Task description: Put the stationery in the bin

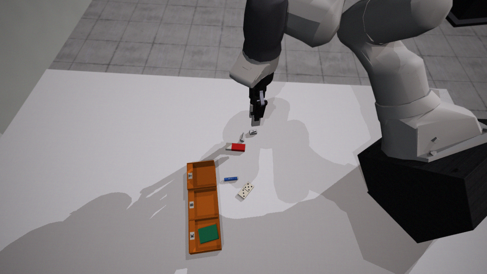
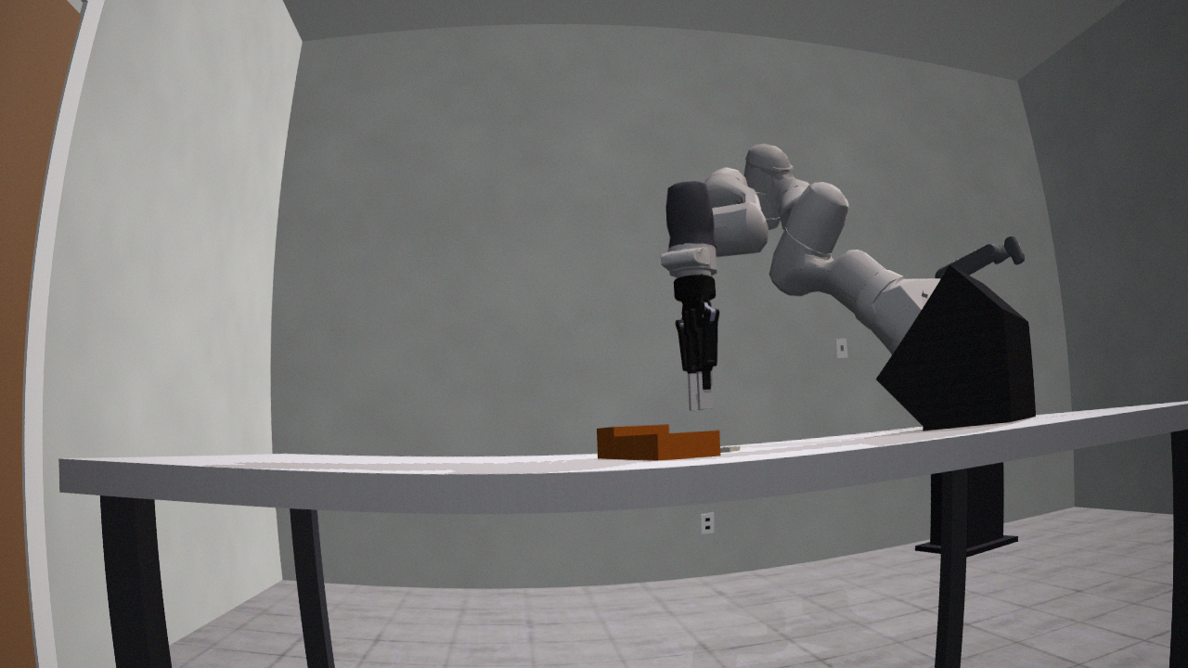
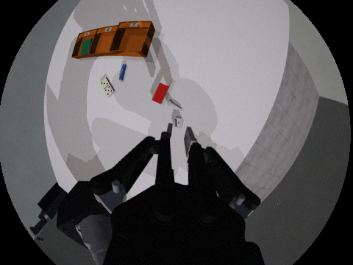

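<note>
Right now the grey metal thing is 10 cm below my hand. From my hand the other things lie so: grey pin-like thing: 4 cm ahead, 2 cm to the left, 10 cm below; then eraser: 8 cm ahead, 5 cm to the left, 10 cm below; then small blue pen-like stick: 10 cm ahead, 17 cm to the left, 10 cm below.
</note>
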